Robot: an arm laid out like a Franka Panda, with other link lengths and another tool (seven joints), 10 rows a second.
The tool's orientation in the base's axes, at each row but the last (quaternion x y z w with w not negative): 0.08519, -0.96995, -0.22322, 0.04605; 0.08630, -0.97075, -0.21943, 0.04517; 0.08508, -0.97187, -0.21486, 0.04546; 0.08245, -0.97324, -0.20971, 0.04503; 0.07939, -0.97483, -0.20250, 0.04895
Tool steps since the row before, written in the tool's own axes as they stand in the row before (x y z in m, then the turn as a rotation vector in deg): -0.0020, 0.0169, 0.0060, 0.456, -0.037, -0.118; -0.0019, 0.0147, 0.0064, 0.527, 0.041, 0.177; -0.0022, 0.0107, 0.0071, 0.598, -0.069, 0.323; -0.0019, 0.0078, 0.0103, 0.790, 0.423, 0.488; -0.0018, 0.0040, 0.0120, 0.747, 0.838, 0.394
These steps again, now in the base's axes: -0.0012, 0.0179, 0.0020, -0.427, -0.168, 0.113; -0.0011, 0.0161, 0.0005, -0.545, 0.012, -0.115; -0.0003, 0.0129, -0.0020, -0.617, -0.040, -0.290; -0.0005, 0.0115, -0.0062, -0.896, 0.434, -0.225; -0.0003, 0.0086, -0.0095, -0.897, 0.781, 0.025
